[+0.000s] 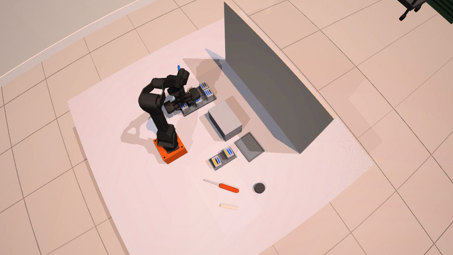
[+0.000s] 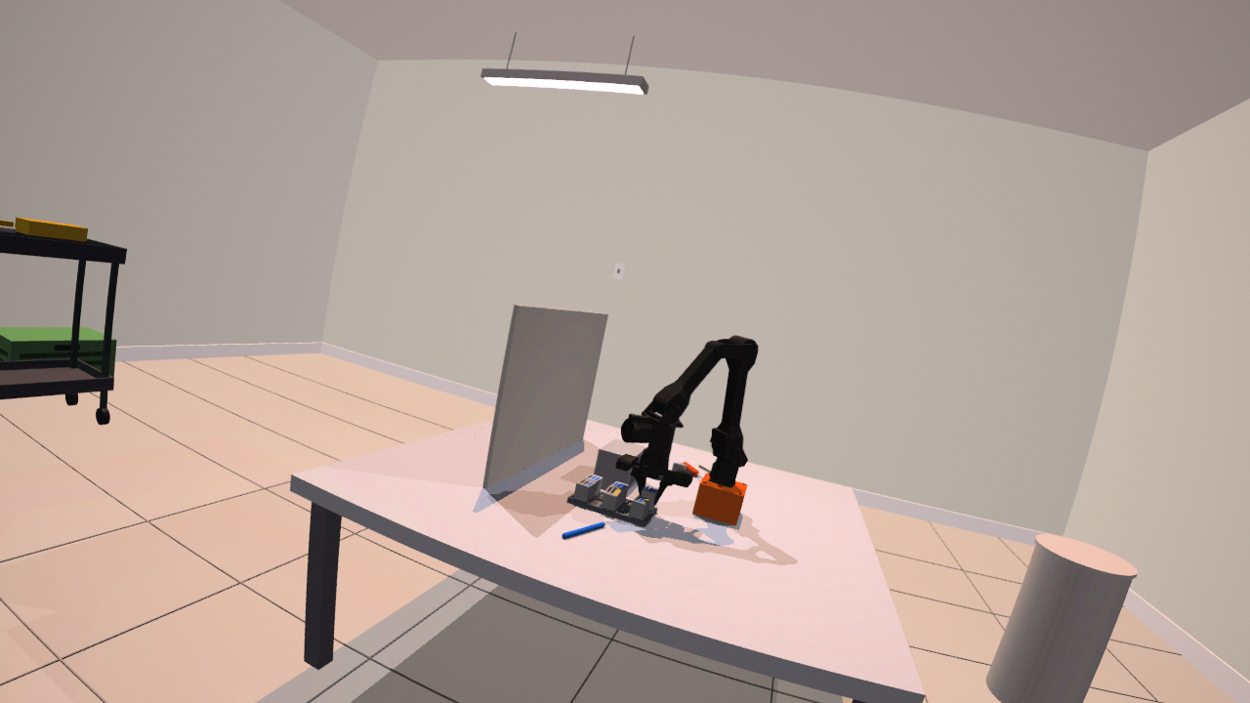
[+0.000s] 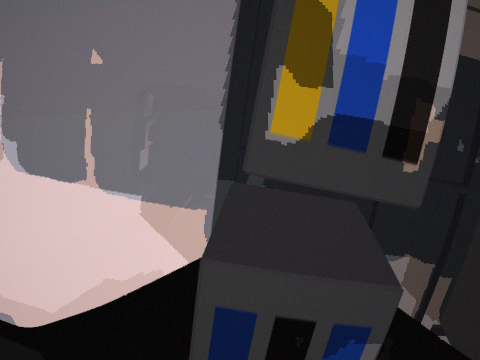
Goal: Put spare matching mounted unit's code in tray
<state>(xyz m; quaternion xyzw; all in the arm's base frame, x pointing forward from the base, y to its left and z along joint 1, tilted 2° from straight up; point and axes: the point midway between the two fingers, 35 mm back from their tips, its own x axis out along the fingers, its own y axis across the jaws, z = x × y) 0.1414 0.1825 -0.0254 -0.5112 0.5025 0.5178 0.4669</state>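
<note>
The dark flat tray lies 210 mm ahead of my gripper tip, 340 mm to the right of it and 30 mm below it. Round my gripper tip: grey mounted unit: 150 mm ahead, 170 mm to the right, 20 mm above; grey spare block: 20 mm above; blue pen: 60 mm ahead, 230 mm to the left, 30 mm below.
</note>
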